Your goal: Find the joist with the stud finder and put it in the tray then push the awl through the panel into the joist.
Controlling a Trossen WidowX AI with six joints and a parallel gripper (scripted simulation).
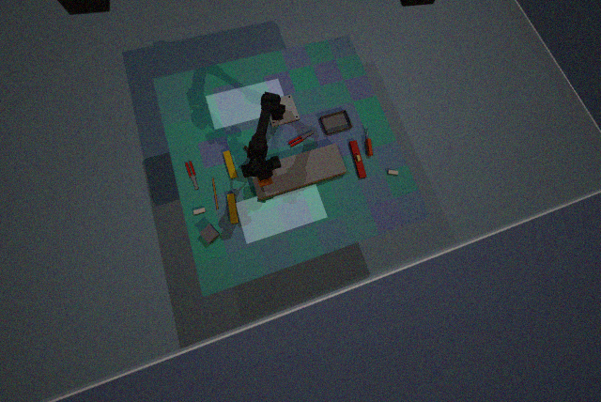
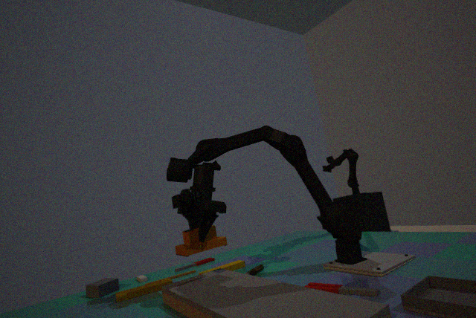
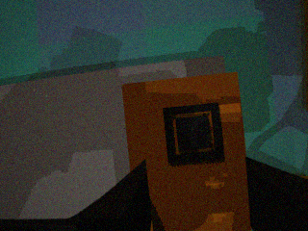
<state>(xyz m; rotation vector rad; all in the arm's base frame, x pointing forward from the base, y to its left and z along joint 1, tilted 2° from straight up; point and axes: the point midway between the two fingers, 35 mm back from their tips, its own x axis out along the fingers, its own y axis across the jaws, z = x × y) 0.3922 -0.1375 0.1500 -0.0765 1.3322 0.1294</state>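
The grey tray lies 480 mm to the left of my gripper tip, 300 mm behind it and 130 mm below it. Also, from my gripper tip: stud finder 20 mm above; pencil 270 mm to the right, 140 mm below, 20 mm ahead; brown-handled awl 160 mm behind, 130 mm below, 50 mm to the right.
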